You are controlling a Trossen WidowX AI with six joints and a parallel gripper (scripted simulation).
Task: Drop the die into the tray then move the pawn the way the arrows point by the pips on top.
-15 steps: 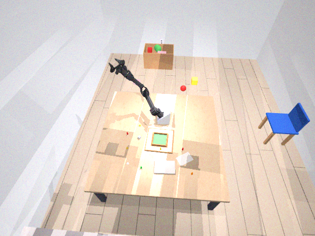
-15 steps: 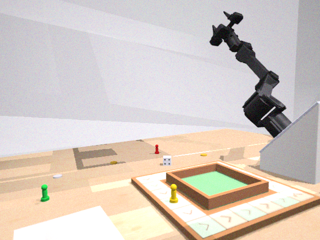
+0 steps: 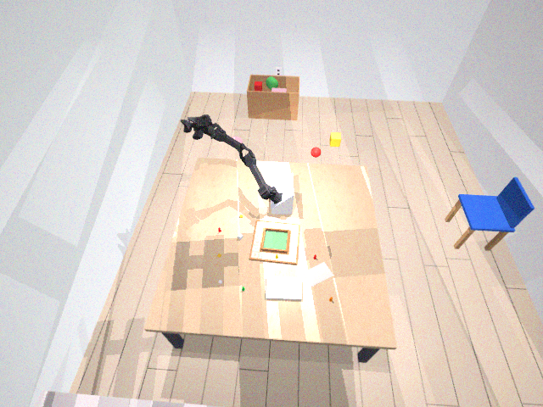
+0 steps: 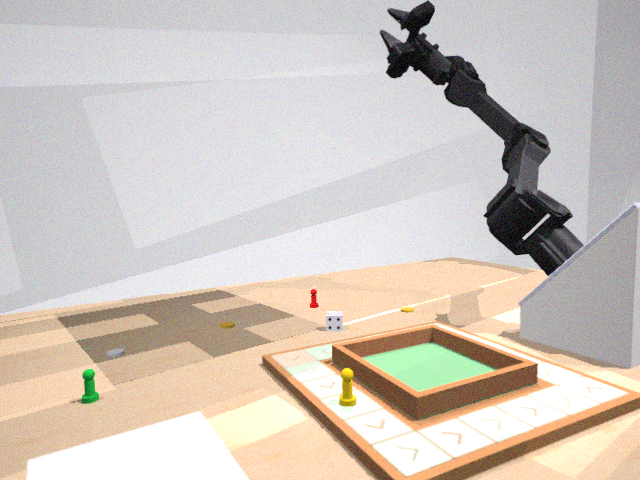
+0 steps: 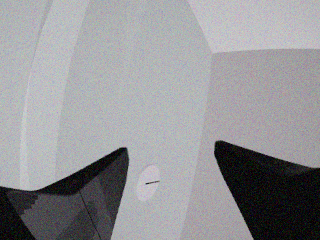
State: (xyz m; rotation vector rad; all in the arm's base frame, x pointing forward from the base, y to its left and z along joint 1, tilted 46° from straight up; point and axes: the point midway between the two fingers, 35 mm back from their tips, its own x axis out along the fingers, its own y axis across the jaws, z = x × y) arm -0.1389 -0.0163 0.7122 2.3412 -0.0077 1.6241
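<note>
Right now the white die is 34 cm ahead of my gripper tip, 33 cm to the left of it and 61 cm below it. Round my gripper tip: yellow pawn (46 cm ahead, 57 cm to the left, 59 cm below); green pawn (67 cm ahead, 41 cm to the left, 61 cm below); green dice tray (34 cm ahead, 55 cm to the left, 62 cm below).
</note>
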